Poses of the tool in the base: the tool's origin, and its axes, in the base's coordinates. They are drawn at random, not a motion.
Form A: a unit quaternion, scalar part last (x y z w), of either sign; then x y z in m.
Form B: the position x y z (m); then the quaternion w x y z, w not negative. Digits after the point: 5 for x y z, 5 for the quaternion.
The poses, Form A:
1: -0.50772 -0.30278 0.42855 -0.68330 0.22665 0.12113 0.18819
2: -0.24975 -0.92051 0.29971 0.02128 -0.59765 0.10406 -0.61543
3: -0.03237 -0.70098 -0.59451 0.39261 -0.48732 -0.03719 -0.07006
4: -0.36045 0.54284 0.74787 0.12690 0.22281 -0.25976 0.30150
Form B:
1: 0.22665 0.12113 0.18819 0.68330 0.50772 0.30278 -0.42855
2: -0.59765 0.10406 -0.61543 0.02128 -0.24975 -0.92051 0.29971
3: -0.48732 -0.03719 -0.07006 0.39261 -0.03237 -0.70098 -0.59451
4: 0.22281 -0.25976 0.30150 0.12690 -0.36045 0.54284 0.74787
